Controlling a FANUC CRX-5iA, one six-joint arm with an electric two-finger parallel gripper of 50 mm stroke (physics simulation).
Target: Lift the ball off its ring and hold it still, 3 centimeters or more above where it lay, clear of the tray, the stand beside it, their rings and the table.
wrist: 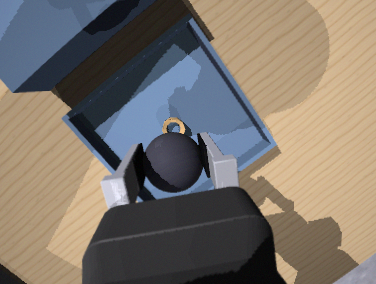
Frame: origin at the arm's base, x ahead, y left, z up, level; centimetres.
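Seen in the pictures: gripper, fingertip midpoint: (172,151).
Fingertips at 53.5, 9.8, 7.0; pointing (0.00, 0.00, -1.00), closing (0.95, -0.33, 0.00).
Pixels of each thing's top centre, then the offset from my fingertips to it, as dx, dy, dz. "spot": a spot on its surface instead. Level surfaces: height alone.
- dark grey ball, top centre: (173,173) -0.2, -0.5, +3.1
- blue tray, top centre: (173,131) +0.0, -0.6, -9.9
- small orange ring, surface spot: (166,126) spot: -0.6, +0.2, -11.5
- wooden table, surface height: dz -12.7
A dark grey ball (173,162) is held between the two fingers of my gripper (172,151), which is shut on it, one finger pad at each side. The ball is up in the air above the blue tray (227,82), apart from the tray floor. A small orange ring (166,126) lies on the tray floor beyond the ball, with part of it hidden behind the ball. The exact height of the ball above the ring cannot be read from this view.
A blue stand (35,45) is at the upper left, beside the tray, with a dark shadowed gap between them. The wooden table (320,135) surrounds both. Shadows of the arm fall on the table at the lower right.
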